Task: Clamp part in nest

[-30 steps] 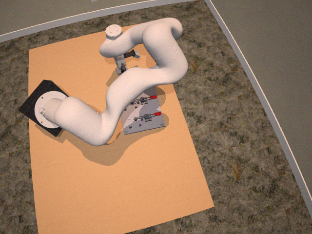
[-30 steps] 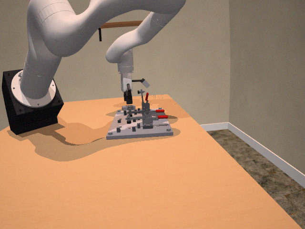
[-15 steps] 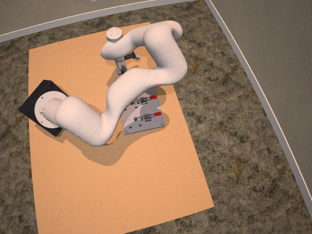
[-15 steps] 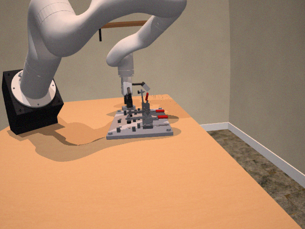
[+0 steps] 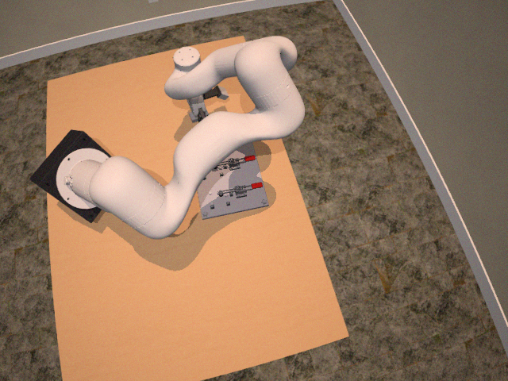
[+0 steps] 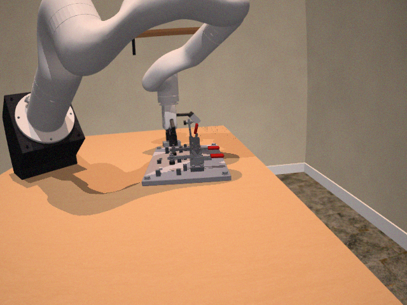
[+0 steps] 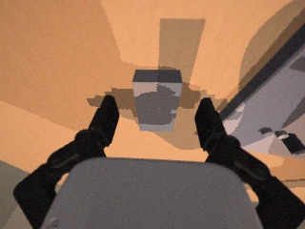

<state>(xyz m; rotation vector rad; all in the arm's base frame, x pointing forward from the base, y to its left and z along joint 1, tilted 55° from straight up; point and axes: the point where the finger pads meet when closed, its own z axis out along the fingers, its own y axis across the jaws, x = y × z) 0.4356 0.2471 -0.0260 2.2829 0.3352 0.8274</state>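
Now: hand 1 cm above the grey block. Also, from my hand: grey fixture plate (26 cm to the right, 1 cm below, 1 cm ahead).
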